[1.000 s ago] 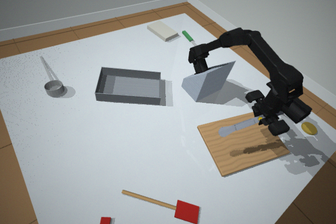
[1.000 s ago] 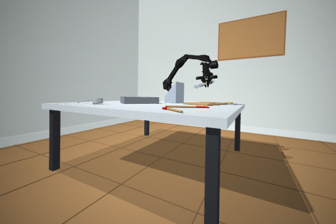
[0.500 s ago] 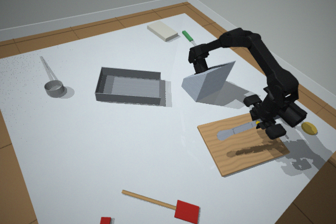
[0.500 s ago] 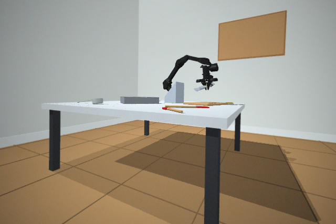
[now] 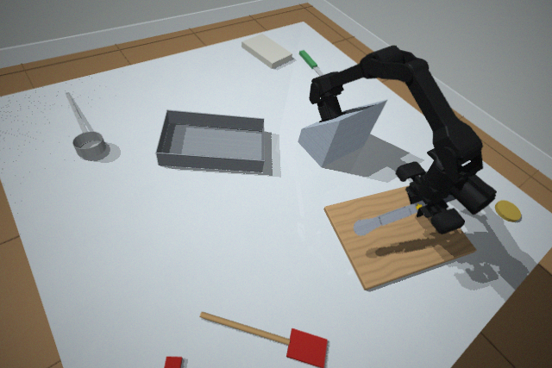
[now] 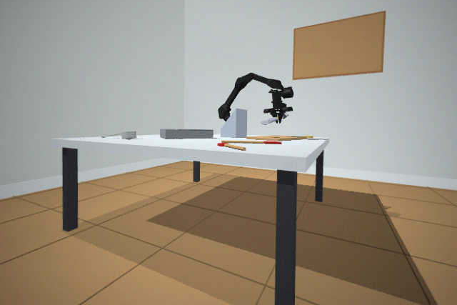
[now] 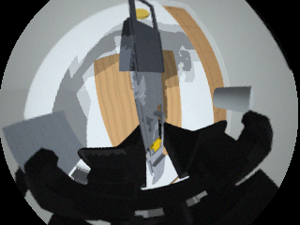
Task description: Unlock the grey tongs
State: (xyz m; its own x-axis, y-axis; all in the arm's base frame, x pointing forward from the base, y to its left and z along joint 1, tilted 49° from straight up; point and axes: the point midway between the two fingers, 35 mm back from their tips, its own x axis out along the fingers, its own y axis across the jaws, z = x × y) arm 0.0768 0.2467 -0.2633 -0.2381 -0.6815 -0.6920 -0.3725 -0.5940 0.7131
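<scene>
Right now the wooden board is 1 cm to the right of my gripper tip and 10 cm below it. The rest, counted from my gripper tip: grey roasting tin (24 cm ahead, 55 cm to the right, 8 cm below); red-bladed spatula (45 cm ahead, 2 cm to the right, 10 cm below); yellow disc (34 cm behind, 17 cm to the left, 9 cm below).
</scene>
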